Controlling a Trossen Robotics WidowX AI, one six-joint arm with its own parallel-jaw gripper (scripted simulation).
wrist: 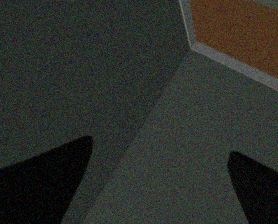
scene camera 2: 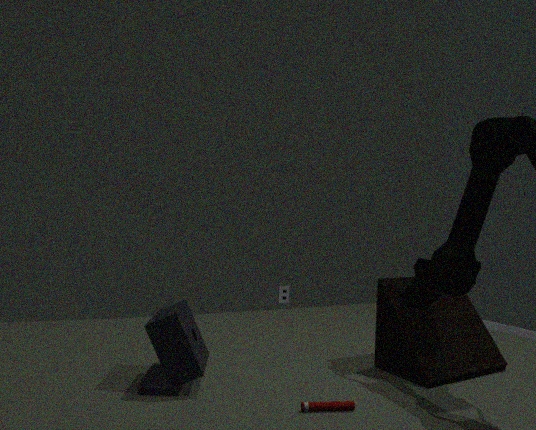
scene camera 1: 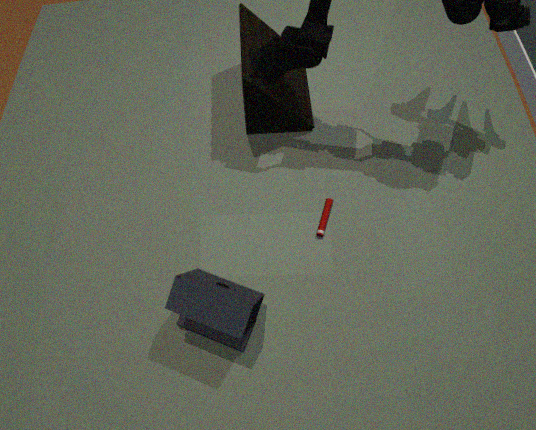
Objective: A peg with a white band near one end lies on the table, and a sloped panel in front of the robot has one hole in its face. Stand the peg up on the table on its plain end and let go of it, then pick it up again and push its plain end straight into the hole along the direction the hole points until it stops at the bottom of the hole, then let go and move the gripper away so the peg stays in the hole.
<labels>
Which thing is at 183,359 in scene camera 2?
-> A sloped panel.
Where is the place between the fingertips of my gripper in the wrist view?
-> At 160,150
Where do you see a sloped panel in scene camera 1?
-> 195,295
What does my gripper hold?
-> Nothing.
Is my gripper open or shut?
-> Open.
</labels>
